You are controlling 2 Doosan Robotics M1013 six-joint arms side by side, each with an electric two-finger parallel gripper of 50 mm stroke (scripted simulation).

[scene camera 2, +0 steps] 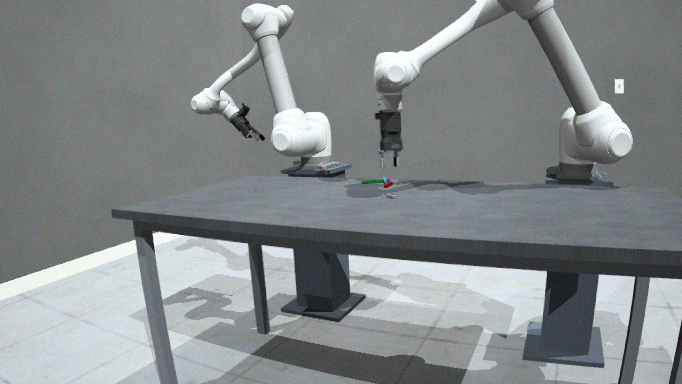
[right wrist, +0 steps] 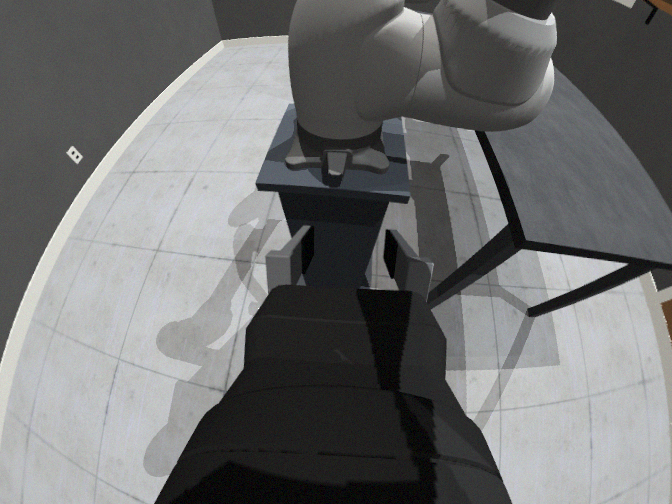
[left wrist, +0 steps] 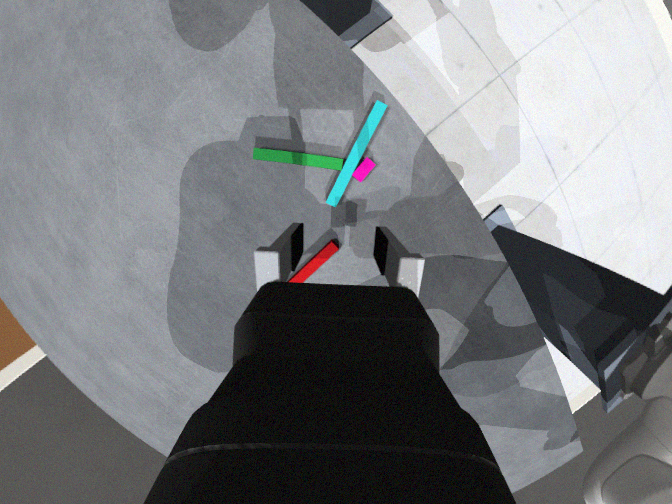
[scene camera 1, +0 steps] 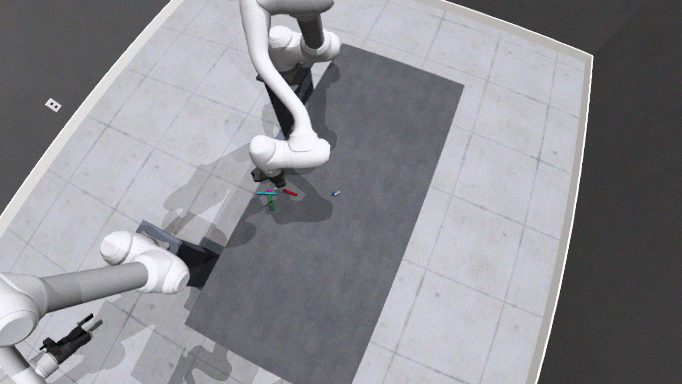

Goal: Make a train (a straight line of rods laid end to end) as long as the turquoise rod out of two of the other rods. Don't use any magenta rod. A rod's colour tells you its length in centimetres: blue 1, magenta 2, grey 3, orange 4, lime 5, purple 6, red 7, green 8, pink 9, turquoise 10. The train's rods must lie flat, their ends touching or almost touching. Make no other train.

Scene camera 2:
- my left gripper: 389,167
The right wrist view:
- my right gripper: 349,242
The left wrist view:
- my left gripper: 339,239
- green rod: 258,153
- turquoise rod: 365,135
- arm pedestal: 585,310
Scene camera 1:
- my right gripper: 97,318
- arm pedestal: 285,118
